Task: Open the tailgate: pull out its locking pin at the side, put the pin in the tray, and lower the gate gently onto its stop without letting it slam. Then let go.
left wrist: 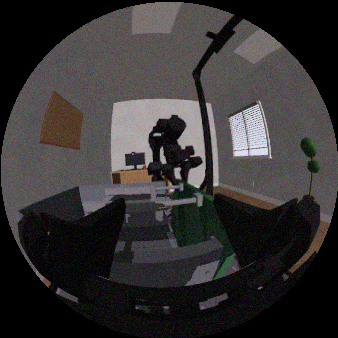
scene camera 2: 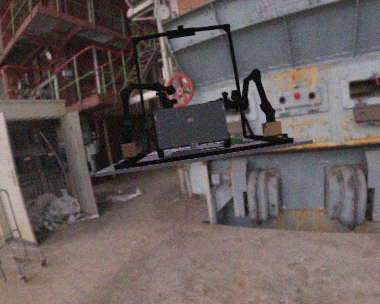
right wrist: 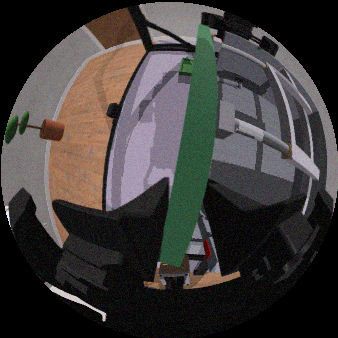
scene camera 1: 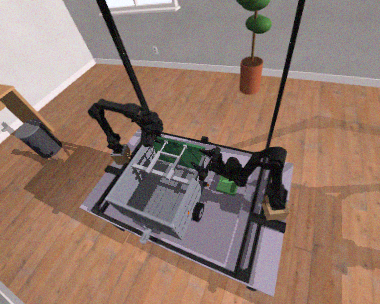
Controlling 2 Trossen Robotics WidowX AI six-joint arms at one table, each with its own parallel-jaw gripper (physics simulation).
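Frame: origin at the left arm's base, x ahead, y left, z up, level; centimetres.
Where they show: left gripper, fingertip midpoint: (left wrist: 169, 201) (scene camera 1: 194, 155); right gripper, fingertip midpoint: (right wrist: 184, 182) (scene camera 1: 161, 141); left arm's base, origin of the base link: (scene camera 2: 271, 122) (right wrist: 221, 37) (scene camera 1: 276, 203); right arm's base, origin of the base link: (scene camera 2: 127, 143) (right wrist: 174, 280) (scene camera 1: 118, 149).
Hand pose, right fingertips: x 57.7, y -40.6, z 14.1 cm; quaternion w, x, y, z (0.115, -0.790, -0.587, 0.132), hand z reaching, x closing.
Note:
Things, the pixels of their top centre, and the offset from my right fingertips. "spot": a spot on its surface instead.
- grey trailer, surface spot: (scene camera 1: 150, 220) spot: dx +6.2, dy +44.0, dz -9.5 cm
- small green tray, middle of its top: (right wrist: 199, 65) (scene camera 1: 229, 181) dx -37.3, dy +19.3, dz -23.6 cm
- wheel, middle of its top: (scene camera 1: 197, 208) dx -17.3, dy +37.9, dz -15.4 cm
The green tailgate (scene camera 1: 192, 155) (left wrist: 192, 220) (right wrist: 197, 115) stands upright at the back end of the grey trailer (scene camera 1: 150, 220) (scene camera 2: 190, 127). My right gripper (scene camera 1: 148, 145) (right wrist: 184, 182) is shut on the gate's top edge, one finger on each side, near its end at the left in scene camera 1. My left gripper (scene camera 1: 197, 159) is open and empty, at the trailer's right-hand side in scene camera 1, near the gate's other end. The small green tray (scene camera 1: 226, 186) (right wrist: 186, 66) lies right of the trailer in scene camera 1. I cannot make out the locking pin.
A light rack frame (scene camera 1: 172, 178) (right wrist: 292, 120) stands over the trailer bed, close to the gate. A wheel (scene camera 1: 198, 211) sticks out at the trailer's side. Black frame bars run along the mat's edges, and tall posts (scene camera 1: 285, 75) rise at the back.

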